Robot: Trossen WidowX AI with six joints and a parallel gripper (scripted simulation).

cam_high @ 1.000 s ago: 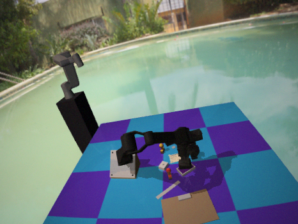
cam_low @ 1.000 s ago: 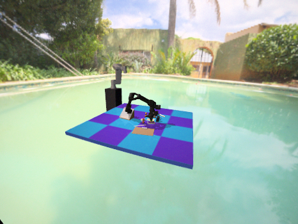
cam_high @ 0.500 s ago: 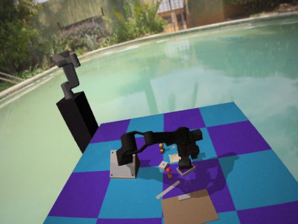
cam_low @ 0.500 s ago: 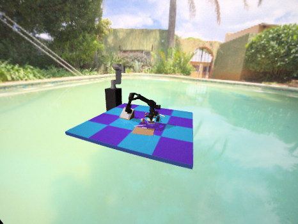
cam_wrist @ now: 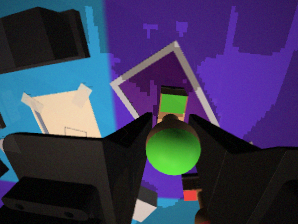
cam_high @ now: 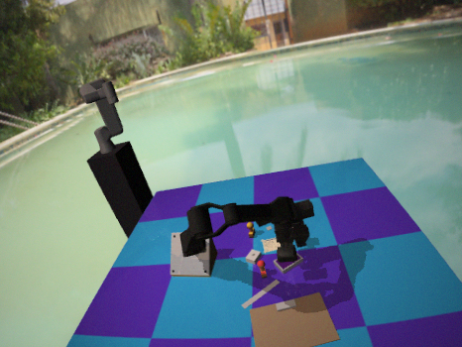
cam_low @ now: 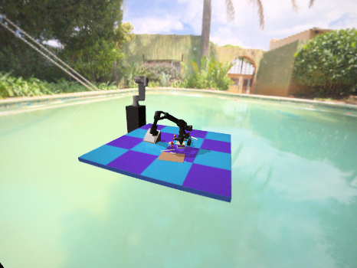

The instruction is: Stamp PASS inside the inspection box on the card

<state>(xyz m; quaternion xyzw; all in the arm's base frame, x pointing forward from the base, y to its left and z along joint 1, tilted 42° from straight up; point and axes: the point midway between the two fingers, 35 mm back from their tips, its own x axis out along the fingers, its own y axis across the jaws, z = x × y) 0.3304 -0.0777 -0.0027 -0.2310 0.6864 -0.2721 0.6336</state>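
The ink pad lies 30 mm below my gripper tip. The rest, counted from my gripper tip: red-knobbed stamp: 100 mm behind, 40 mm to the right, 20 mm below; green-knobbed stamp: right at my gripper tip; cream card: 40 mm behind, 110 mm to the left, 40 mm below.
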